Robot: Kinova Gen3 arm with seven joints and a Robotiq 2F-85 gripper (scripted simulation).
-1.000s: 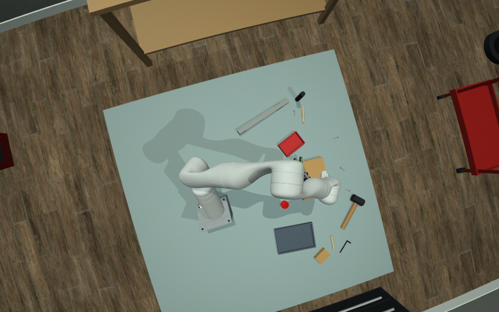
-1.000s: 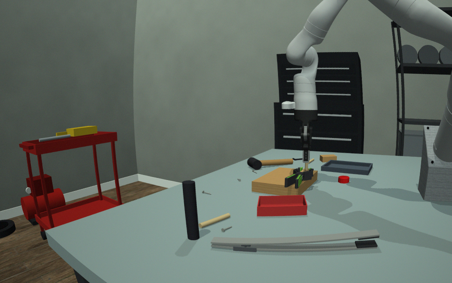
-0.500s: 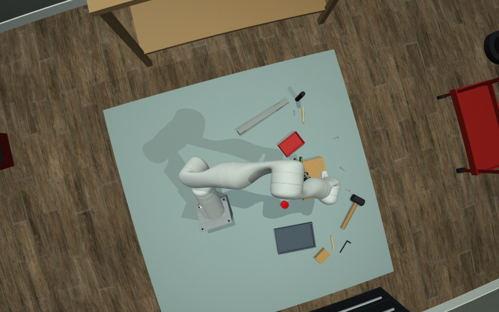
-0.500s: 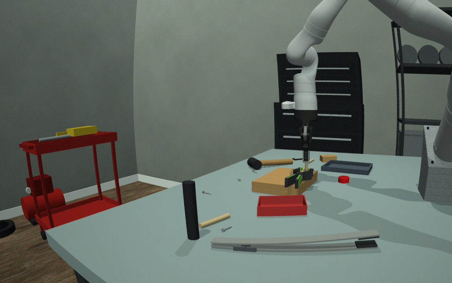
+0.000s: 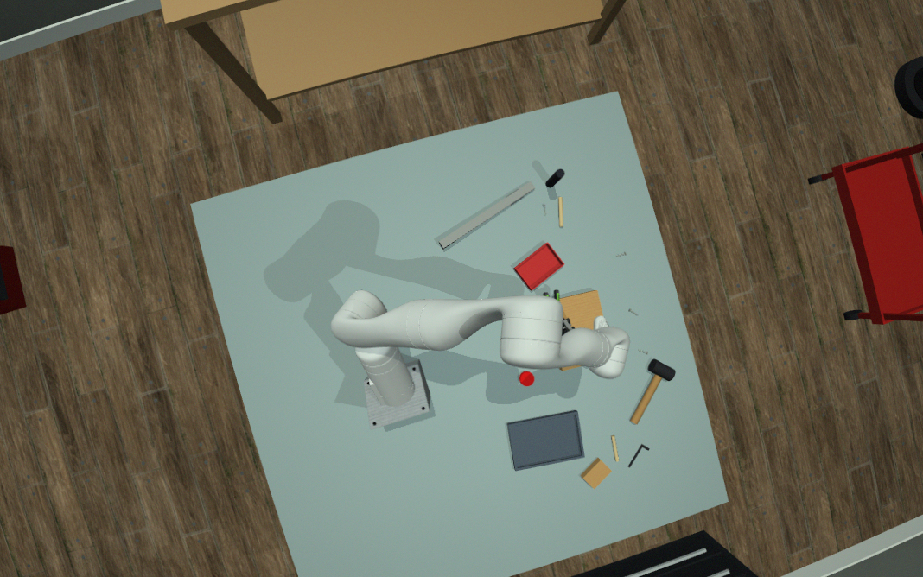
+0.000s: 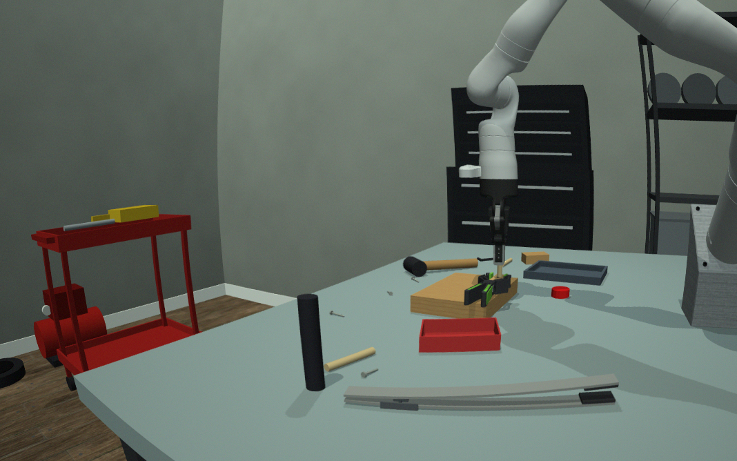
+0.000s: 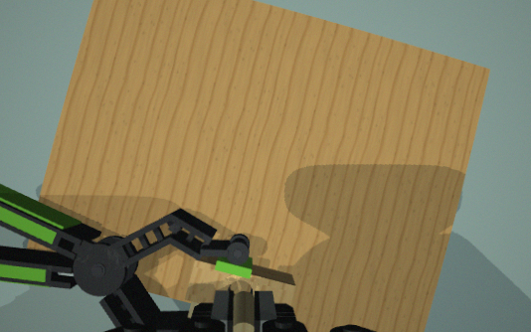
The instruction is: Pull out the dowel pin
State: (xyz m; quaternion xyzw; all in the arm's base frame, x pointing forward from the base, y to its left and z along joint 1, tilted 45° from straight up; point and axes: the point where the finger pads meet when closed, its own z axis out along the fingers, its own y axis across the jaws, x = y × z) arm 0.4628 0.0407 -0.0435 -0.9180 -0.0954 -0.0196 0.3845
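Now: the dowel pin 20 mm below my hand. The rest, counted from my hand: red puck 120 mm behind, 90 mm to the right, 90 mm below; then small wooden block 60 mm below; then wooden bench board 60 mm ahead, 70 mm below.
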